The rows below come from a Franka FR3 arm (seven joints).
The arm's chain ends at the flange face. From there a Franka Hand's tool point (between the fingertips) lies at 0.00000 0.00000 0.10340 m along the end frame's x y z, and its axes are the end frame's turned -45 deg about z.
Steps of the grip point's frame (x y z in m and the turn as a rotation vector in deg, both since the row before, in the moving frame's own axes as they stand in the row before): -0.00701 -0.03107 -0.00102 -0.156 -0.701 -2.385; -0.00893 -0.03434 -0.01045 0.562 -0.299 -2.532
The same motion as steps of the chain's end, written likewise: -0.02625 -0.01812 -0.00101 -0.606 -0.385 -2.385; -0.02949 -0.01766 -0.01044 0.186 -0.609 -2.532
